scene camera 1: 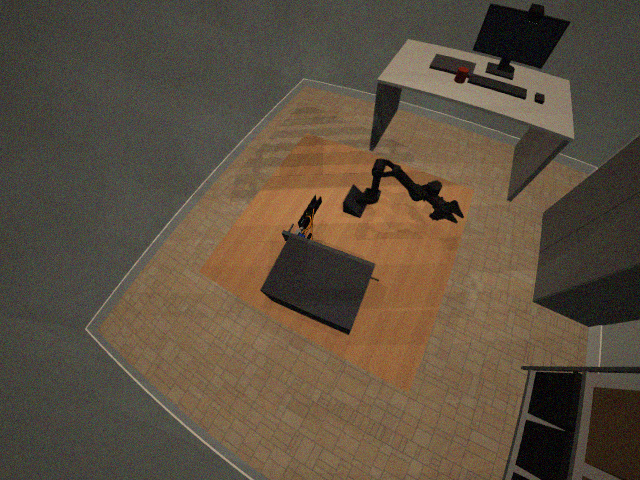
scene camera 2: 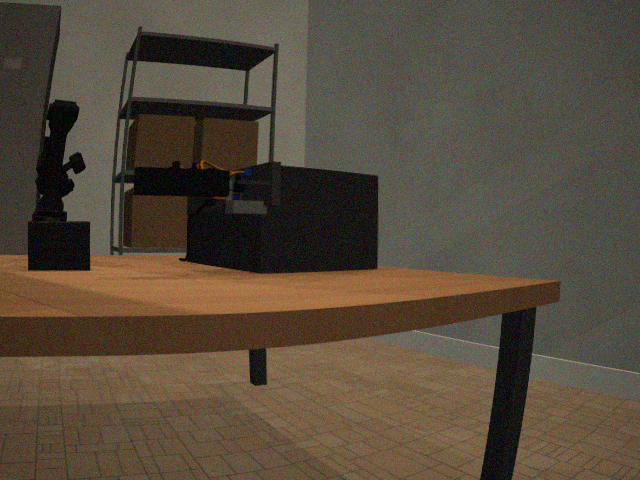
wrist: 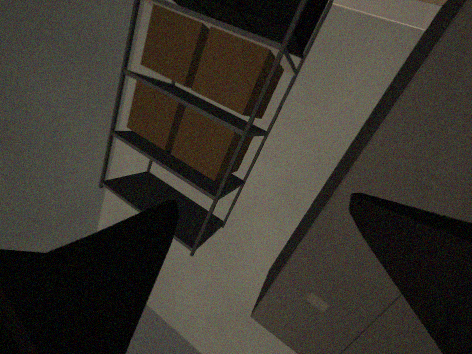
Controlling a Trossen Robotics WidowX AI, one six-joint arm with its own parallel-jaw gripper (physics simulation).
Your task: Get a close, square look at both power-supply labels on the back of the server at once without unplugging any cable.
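Frame: origin at the arm's base, x down, y back, z left, level; metres.
Seen in the pictures: gripper, between the fingertips: [scene camera 1: 460, 220] [scene camera 2: 68, 175] [wrist: 261, 204]; arm's base, origin of its link: [scene camera 1: 359, 198] [scene camera 2: 49, 245].
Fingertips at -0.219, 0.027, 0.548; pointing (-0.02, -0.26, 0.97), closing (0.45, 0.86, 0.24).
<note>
Offsets run from my fingertips to a thing's middle, as dx, dy, dz. "pt": to the spot under its first point. Level surfaces: height alone.
The dark server [scene camera 1: 320, 284] [scene camera 2: 325, 222] sits on the wooden table @[dx +0.271] [scene camera 1: 248, 232] [scene camera 2: 413, 289]. At its rear edge, a black arm-like part @[pt +0.083, -0.327, -0.681] [scene camera 1: 310, 210] [scene camera 2: 180, 180] sticks out, with orange cables @[pt +0.045, -0.405, -0.610] [scene camera 1: 311, 223] [scene camera 2: 210, 165] along it and blue connectors @[pt +0.061, -0.486, -0.626] [scene camera 2: 248, 172] at the server end. The power-supply labels cannot be made out in the scene views, and neither they nor the server show in the wrist view. My gripper [scene camera 1: 459, 218] [wrist: 261, 204] is open and empty, stretched out near the table's far right edge in scene camera 1, well away from the server.
The wrist view faces a shelf rack [scene camera 2: 274, 103] [wrist: 121, 85] with brown boxes [scene camera 2: 162, 139] [wrist: 230, 70], and a grey cabinet [scene camera 1: 584, 232] [scene camera 2: 23, 129] [wrist: 360, 240]. A white desk [scene camera 1: 418, 56] with a monitor [scene camera 1: 519, 36] and a red mug [scene camera 1: 461, 75] stands beyond the table.
</note>
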